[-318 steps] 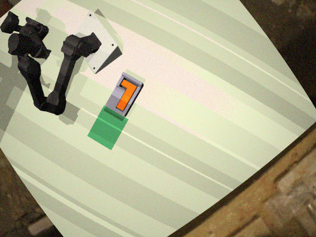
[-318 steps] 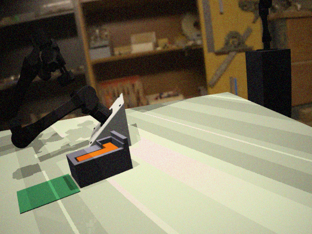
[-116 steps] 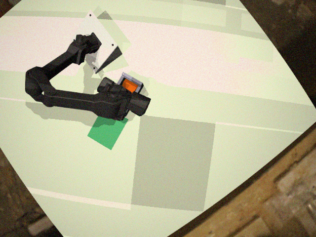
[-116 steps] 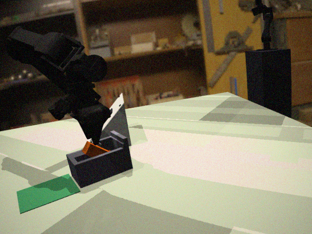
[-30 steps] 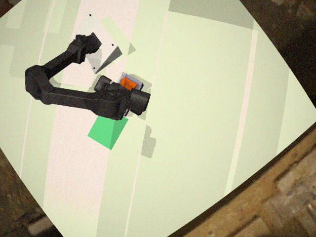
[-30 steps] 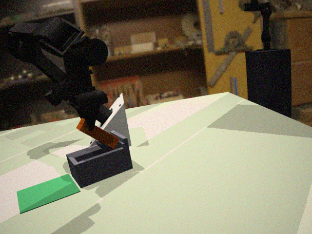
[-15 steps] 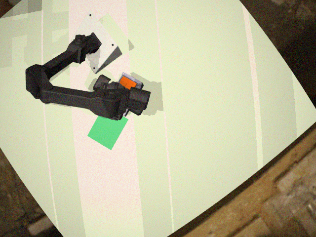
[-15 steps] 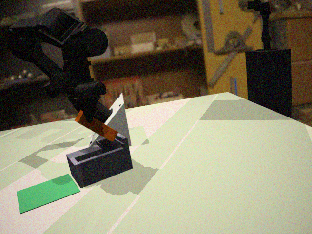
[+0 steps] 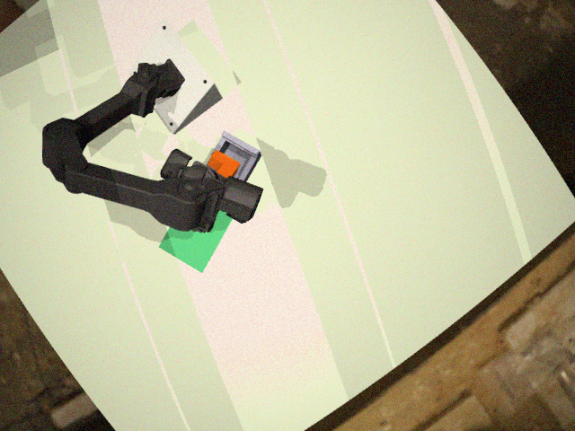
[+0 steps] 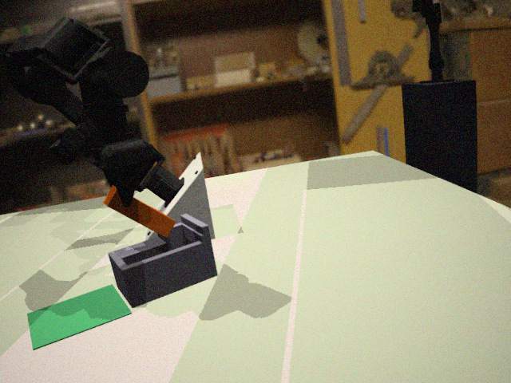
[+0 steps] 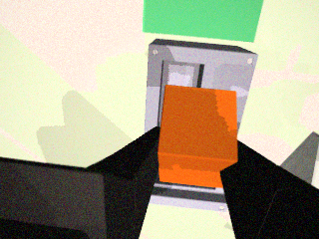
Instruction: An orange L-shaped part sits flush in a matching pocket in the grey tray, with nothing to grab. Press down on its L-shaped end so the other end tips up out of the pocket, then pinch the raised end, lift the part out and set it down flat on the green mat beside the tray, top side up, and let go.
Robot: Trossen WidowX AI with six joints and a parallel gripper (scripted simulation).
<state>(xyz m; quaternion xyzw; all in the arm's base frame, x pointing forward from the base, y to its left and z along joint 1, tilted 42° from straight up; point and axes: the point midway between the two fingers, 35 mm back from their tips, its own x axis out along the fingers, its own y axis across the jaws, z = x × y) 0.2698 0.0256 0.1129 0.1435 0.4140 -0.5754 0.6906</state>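
The green mat is 4 cm ahead of my gripper tip, 11 cm to the right of it and 17 cm below it. Round my gripper tip: grey tray 3 cm behind, 3 cm to the left, 16 cm below; orange L-shaped part 3 cm behind, 2 cm to the left, 3 cm below.
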